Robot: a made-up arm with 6 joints.
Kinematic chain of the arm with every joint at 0, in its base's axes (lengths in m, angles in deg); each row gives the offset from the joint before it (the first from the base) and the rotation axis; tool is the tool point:
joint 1: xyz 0 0 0.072 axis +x
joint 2: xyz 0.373 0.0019 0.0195 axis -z
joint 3: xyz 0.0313 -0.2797 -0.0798 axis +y
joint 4: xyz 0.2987 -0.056 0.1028 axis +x
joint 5: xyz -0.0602 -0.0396 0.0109 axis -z
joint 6: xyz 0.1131 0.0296 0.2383 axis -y
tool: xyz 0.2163 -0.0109 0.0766
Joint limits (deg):
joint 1: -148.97..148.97
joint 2: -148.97..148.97
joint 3: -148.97..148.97
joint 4: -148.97..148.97
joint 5: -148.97..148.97
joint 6: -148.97..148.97
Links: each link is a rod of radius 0.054 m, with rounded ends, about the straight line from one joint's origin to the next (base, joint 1, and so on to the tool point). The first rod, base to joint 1, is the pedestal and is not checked.
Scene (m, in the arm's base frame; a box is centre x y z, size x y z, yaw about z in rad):
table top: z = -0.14
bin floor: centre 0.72 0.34 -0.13 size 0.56 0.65 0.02 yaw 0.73
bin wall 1: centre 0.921 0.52 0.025 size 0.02 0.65 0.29 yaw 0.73
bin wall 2: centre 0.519 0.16 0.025 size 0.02 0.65 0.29 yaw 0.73
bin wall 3: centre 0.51 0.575 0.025 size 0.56 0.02 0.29 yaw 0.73
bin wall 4: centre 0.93 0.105 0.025 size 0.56 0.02 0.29 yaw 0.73
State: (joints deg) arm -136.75 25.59 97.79 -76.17 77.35 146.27
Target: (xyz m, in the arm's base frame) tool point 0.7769 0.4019 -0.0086
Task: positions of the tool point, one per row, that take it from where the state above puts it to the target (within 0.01 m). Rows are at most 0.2 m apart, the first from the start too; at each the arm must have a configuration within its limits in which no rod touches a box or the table.
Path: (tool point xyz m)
1: 0.5890 -0.1055 0.3433
2: 0.7063 -0.0060 0.3109
3: 0.7882 0.1239 0.2352
4: 0.8151 0.2662 0.1226
5: 0.7769 0.4019 -0.0086

